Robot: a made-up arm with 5 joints.
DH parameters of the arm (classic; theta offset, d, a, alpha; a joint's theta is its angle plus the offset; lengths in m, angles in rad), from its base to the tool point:
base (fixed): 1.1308 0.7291 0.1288 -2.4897
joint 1: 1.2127 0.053 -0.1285 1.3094
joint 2: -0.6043 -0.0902 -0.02 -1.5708
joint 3: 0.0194 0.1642 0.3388 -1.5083
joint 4: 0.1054 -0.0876 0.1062 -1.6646
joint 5: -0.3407 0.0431 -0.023 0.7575
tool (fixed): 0.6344 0.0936 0 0
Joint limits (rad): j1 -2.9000..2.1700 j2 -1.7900..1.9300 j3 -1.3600..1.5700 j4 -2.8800..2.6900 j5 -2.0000..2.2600
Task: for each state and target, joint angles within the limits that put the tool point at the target. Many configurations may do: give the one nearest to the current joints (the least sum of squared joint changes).
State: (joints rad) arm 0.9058 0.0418 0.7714 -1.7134 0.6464
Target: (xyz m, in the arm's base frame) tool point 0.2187 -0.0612 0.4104
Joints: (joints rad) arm 0.3650 0.1905 0.0164 -1.7922 0.6558
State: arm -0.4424 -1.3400 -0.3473 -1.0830 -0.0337
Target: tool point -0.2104 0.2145 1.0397
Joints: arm -0.7884 -1.7900 -1.0088 -0.8544 -0.0609
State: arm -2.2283 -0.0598 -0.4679 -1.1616 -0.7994
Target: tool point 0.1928 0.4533 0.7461
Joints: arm -1.6809 0.2449 0.2921 -1.2419 -0.6799
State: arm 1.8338 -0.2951 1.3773 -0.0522 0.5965
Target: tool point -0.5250 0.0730 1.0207
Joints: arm 1.3555 0.4025 1.5700 -0.9480 1.3361
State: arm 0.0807 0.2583 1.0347 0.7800 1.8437
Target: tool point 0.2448 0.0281 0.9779
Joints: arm 0.0436 -0.4978 0.1837 0.5718 2.0465
